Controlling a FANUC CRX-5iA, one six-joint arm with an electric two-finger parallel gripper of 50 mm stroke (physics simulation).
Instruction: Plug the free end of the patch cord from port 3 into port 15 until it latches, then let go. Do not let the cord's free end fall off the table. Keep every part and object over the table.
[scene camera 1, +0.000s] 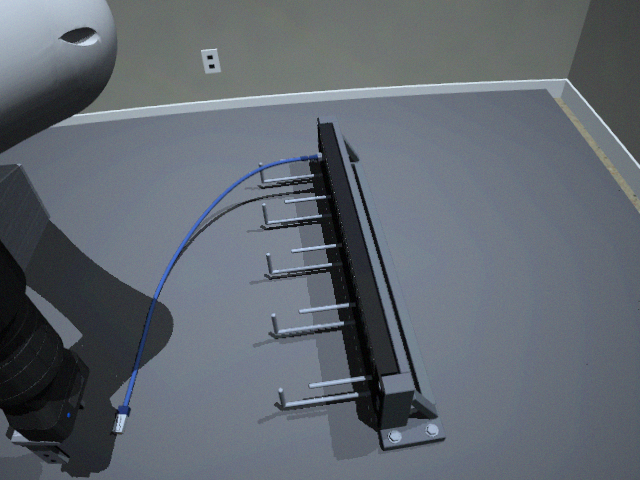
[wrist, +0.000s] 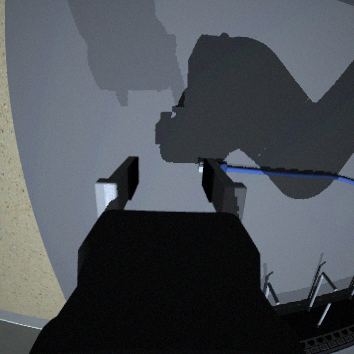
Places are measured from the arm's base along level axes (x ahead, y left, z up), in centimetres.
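Pixels of known places: gripper, fingertip midpoint: (scene camera 1: 67, 432) (wrist: 170, 170).
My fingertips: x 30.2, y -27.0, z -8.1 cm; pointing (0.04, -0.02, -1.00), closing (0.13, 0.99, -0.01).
Note:
Behind a point stands the place of what it marks.
The blue patch cord (scene camera 1: 179, 249) {y 3.0, x 39.0, z -14.7 cm} (wrist: 295, 173) {y -11.8, x 34.3, z -15.6 cm} runs in a curve from a port near the far end of the black patch panel (scene camera 1: 356, 248) {y -9.0, x 63.3, z -6.3 cm} (wrist: 295, 312) {y -6.6, x 62.3, z -14.7 cm} to the near left of the table. Its free plug (scene camera 1: 119, 421) {y -23.0, x 32.8, z -15.2 cm} (wrist: 201, 167) {y -23.8, x 32.5, z -15.4 cm} lies on the table, clear end outward. My gripper (wrist: 170, 170) {y -27.0, x 30.2, z -8.1 cm} is open with nothing between its fingers. In the wrist view the plug shows beside the right fingertip, partly hidden by it. In the scene view the gripper is at the lower left, left of the plug, its fingertips not clearly seen. Port numbers are not readable.
Metal cable hooks (scene camera 1: 305, 328) {y -14.0, x 55.9, z -14.5 cm} (wrist: 322, 290) stick out from the panel's front toward the cord. A bolted foot (scene camera 1: 413, 439) {y -30.1, x 65.7, z -15.0 cm} stands at the panel's near end. The table edge borders a speckled floor (wrist: 15, 210) at the left of the wrist view. The arm's shadow covers part of the cord.

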